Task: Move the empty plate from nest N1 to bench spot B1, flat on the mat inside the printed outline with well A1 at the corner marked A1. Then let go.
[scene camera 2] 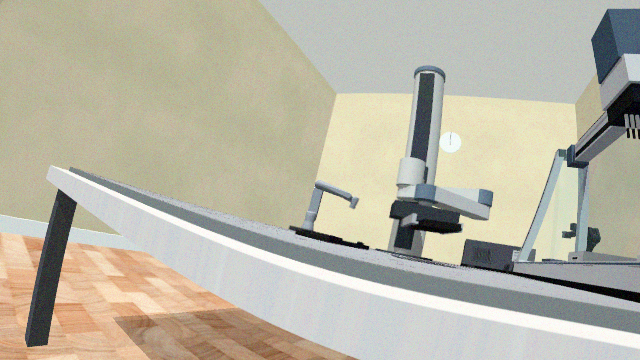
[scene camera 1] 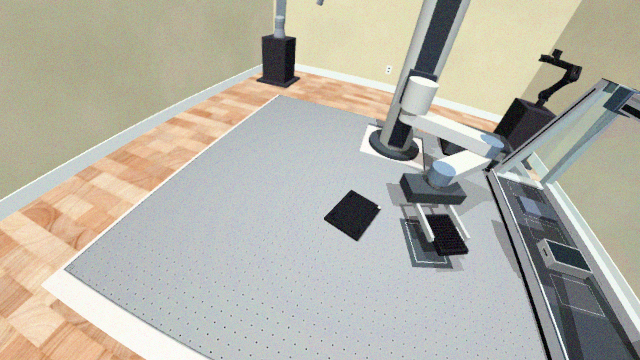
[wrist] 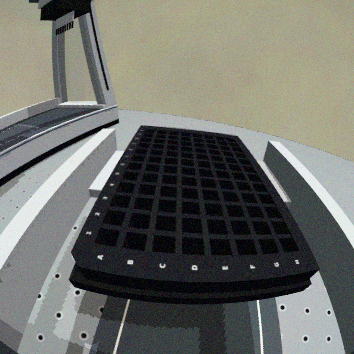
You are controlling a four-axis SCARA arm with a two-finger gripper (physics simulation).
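Seen in the pictures: gripper, between the fingertips: [scene camera 2: 438, 222] [scene camera 1: 449, 240] [wrist: 192, 146]; arm's base, origin of its link: [scene camera 1: 393, 145].
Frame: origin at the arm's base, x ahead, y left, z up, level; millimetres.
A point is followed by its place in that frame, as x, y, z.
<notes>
My gripper [scene camera 1: 450, 239] @(581, 164, 101) [wrist: 192, 146] @(581, 164, 101) is shut on the black plate [scene camera 1: 444, 228] @(541, 155, 97) [wrist: 192, 200] @(530, 147, 101), holding it level by its long sides above the bench. In the wrist view the wells look empty, with row letters A to H along the near edge and well A1 at the near left corner. The dark mat of spot B1 [scene camera 1: 420, 250] @(576, 121, 15) [wrist: 210, 327] @(508, 115, 15) lies below, its white outline partly hidden by the plate. In scene camera 1 the plate appears shifted to the right of the mat. The black nest N1 [scene camera 1: 352, 215] @(536, -101, 25) stands on the bench with no plate on it.
The arm's column [scene camera 1: 425, 45] @(77, -26, 461) [scene camera 2: 424, 120] @(77, 7, 593) stands behind. A raised framed deck [scene camera 1: 585, 335] with a light-rimmed box [scene camera 1: 566, 257] @(501, 553, 93) and slanted uprights runs along the right side. A dark box [scene camera 2: 487, 254] @(-34, 350, 77) stands behind the bench area. Other arms stand on black pedestals [scene camera 1: 278, 60] [scene camera 1: 522, 122].
</notes>
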